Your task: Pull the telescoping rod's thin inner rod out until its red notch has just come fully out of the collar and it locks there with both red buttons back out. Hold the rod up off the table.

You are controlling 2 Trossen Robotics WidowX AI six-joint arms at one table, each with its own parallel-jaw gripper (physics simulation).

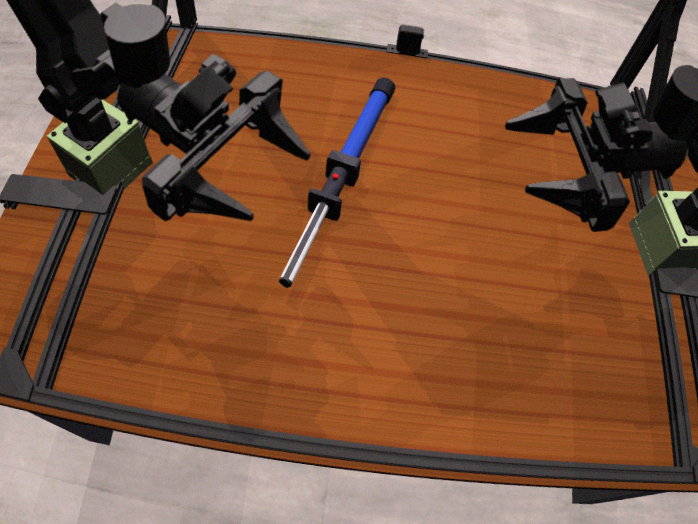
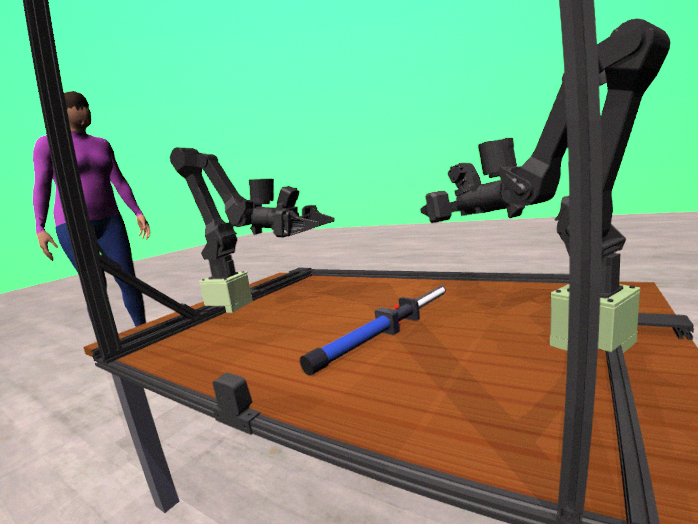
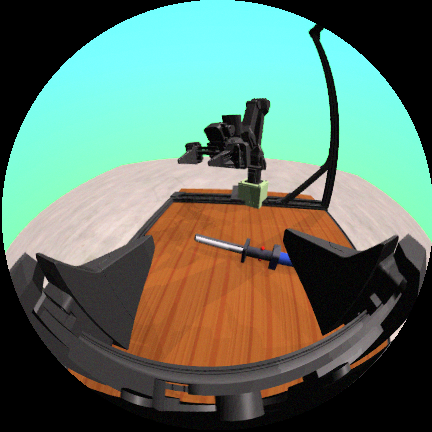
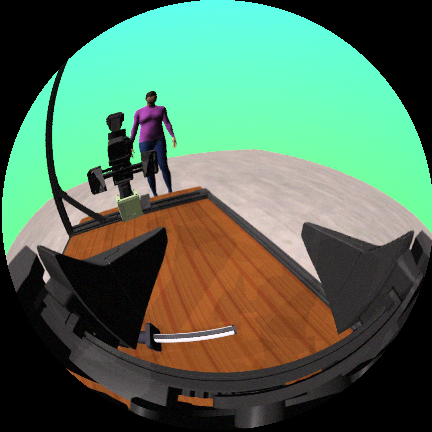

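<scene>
The rod lies on the table. Its blue tube (image 1: 366, 124) (image 2: 358, 338) (image 3: 285, 258) has a black end cap. The dark collar (image 1: 332, 187) (image 2: 404, 311) (image 3: 255, 252) sits between two square flanges. A red button (image 1: 335, 175) (image 2: 396, 307) (image 3: 262, 248) shows on top of the collar; red also shows at its lower side. The silver inner rod (image 1: 304, 245) (image 2: 431, 296) (image 3: 218, 243) (image 4: 195, 336) sticks out; no red notch shows on it. My left gripper (image 1: 517, 156) (image 3: 219, 239) and right gripper (image 1: 280, 186) (image 4: 234, 227) are open, empty and above the table, on opposite sides of the rod.
The wooden table (image 1: 394, 366) (image 2: 467, 417) has dark rails around it. A small black box (image 1: 409, 39) (image 2: 231, 394) is mounted on one edge rail. Black frame posts (image 2: 577, 253) rise at the table's edge. A person (image 2: 93, 169) (image 4: 151, 125) stands beyond the left arm.
</scene>
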